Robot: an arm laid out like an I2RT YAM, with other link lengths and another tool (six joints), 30 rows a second.
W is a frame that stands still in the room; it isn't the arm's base.
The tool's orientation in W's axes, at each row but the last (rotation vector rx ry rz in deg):
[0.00 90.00 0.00]
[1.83 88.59 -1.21]
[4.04 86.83 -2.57]
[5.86 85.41 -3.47]
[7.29 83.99 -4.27]
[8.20 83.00 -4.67]
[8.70 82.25 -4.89]
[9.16 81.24 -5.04]
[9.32 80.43 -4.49]
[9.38 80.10 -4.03]
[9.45 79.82 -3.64]
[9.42 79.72 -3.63]
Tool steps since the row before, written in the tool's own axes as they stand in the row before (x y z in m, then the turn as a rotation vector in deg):
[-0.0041 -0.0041 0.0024 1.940 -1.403 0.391]
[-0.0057 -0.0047 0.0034 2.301 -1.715 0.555]
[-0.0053 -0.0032 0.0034 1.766 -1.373 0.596]
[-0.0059 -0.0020 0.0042 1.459 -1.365 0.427]
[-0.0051 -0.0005 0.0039 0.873 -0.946 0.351]
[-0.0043 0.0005 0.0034 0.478 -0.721 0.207]
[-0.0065 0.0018 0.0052 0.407 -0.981 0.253]
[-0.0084 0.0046 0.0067 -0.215 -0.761 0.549]
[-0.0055 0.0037 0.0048 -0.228 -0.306 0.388]
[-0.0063 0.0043 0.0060 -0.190 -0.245 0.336]
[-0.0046 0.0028 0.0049 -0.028 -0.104 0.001]
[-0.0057 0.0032 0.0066 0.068 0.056 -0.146]
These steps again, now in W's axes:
[0.0024 -0.0041 0.0041 0.391 -1.403 -1.940]
[0.0031 -0.0048 0.0057 0.553 -1.718 -2.299]
[0.0029 -0.0035 0.0054 0.590 -1.388 -1.756]
[0.0035 -0.0026 0.0061 0.398 -1.369 -1.463]
[0.0033 -0.0011 0.0054 0.316 -0.960 -0.871]
[0.0029 -0.0001 0.0047 0.159 -0.728 -0.485]
[0.0045 0.0008 0.0072 0.155 -0.995 -0.423]
[0.0060 0.0032 0.0095 0.384 -0.847 0.247]
[0.0043 0.0027 0.0064 0.294 -0.373 0.265]
[0.0054 0.0030 0.0075 0.259 -0.303 0.224]
[0.0044 0.0018 0.0056 -0.019 -0.104 0.020]
[0.0059 0.0019 0.0070 -0.122 0.081 -0.087]

